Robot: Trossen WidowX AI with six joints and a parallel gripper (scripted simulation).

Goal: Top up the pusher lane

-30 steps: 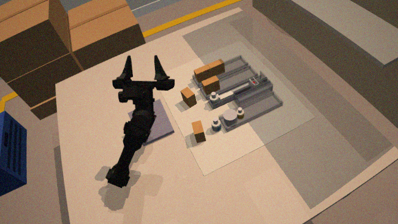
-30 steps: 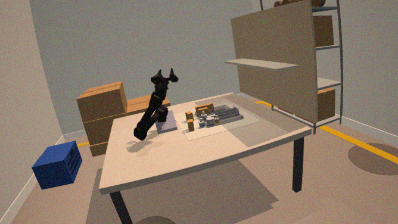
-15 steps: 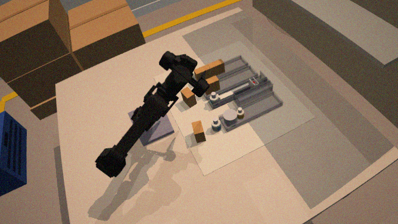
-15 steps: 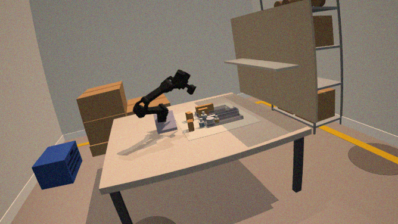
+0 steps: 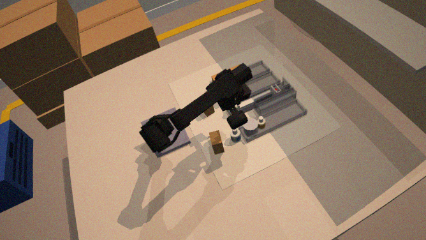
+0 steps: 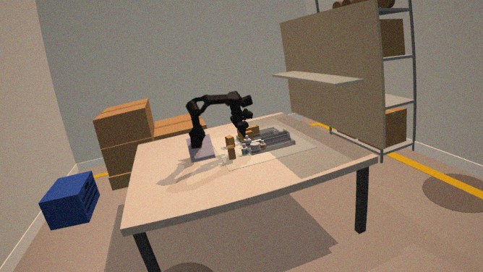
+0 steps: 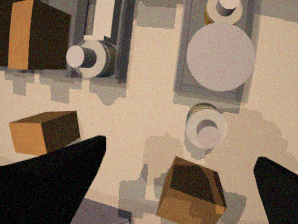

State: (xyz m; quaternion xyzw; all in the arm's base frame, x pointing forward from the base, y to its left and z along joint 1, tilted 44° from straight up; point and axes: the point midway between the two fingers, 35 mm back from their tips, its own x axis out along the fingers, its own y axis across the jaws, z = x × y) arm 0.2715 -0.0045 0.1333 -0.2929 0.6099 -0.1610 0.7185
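My gripper tip is 7 cm short of the wide grey round jar, 1 cm to the left of it and 9 cm above it. Round my gripper tip: pale pusher plate (15 cm ahead, 9 cm to the left, 7 cm below); then grey lane rack (19 cm ahead, 10 cm to the left, 10 cm below); then small jar (11 cm ahead, 1 cm to the right, 8 cm below).
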